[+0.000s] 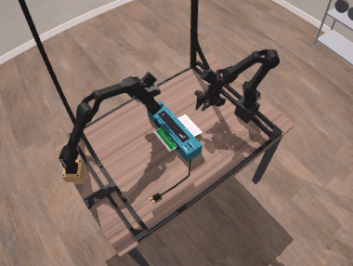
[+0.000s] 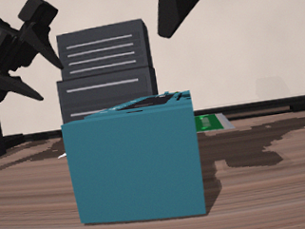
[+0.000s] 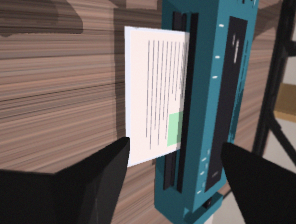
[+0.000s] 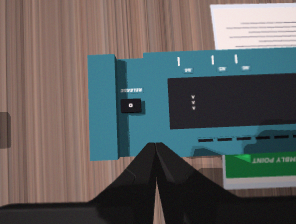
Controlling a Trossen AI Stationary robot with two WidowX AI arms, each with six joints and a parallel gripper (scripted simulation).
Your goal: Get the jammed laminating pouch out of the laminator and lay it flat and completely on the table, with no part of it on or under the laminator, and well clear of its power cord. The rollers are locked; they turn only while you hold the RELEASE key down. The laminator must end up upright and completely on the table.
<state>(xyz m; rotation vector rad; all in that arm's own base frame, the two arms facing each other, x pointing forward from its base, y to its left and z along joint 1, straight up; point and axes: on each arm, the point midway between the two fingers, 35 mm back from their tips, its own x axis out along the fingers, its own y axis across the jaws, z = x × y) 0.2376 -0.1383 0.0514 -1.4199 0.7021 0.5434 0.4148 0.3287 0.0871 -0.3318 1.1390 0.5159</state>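
Right now the release key is 30 mm behind my right hand, 40 mm to the left of it and 90 mm below it. From my right hand the other things lie so: plug (440 mm ahead, 160 mm to the right, 160 mm below).
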